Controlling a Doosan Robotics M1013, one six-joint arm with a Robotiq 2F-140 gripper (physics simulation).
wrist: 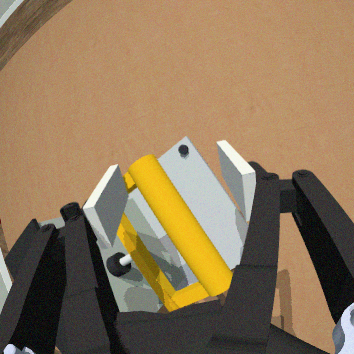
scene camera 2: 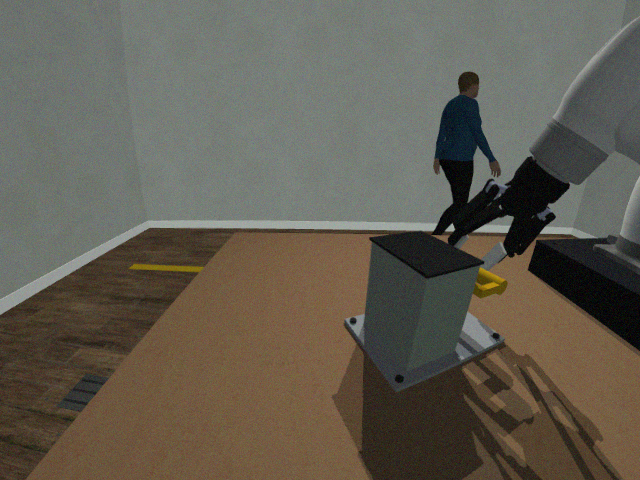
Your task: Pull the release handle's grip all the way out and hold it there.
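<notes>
The release handle's yellow grip (scene camera 2: 493, 285) (wrist: 180, 225) is a round bar on a yellow frame, on the arm's side of a grey-green box (scene camera 2: 413, 304) with a black top. In the wrist view a black knob with a short white pin (wrist: 118, 264) shows beside the frame. My gripper (scene camera 2: 476, 249) (wrist: 170, 169) is open, its pale pads partly spread on either side of the bar. The left pad overlaps the frame in view, and a clear gap shows between the bar and the right pad. Contact at the left pad cannot be told.
The box stands on a light metal base plate (scene camera 2: 480, 330) (wrist: 200, 200) with dark bolts, on the brown table (scene camera 2: 258, 335) (wrist: 200, 75). A black pedestal (scene camera 2: 584, 289) bears the arm at the right. A person in a blue top (scene camera 2: 459, 129) is behind the table.
</notes>
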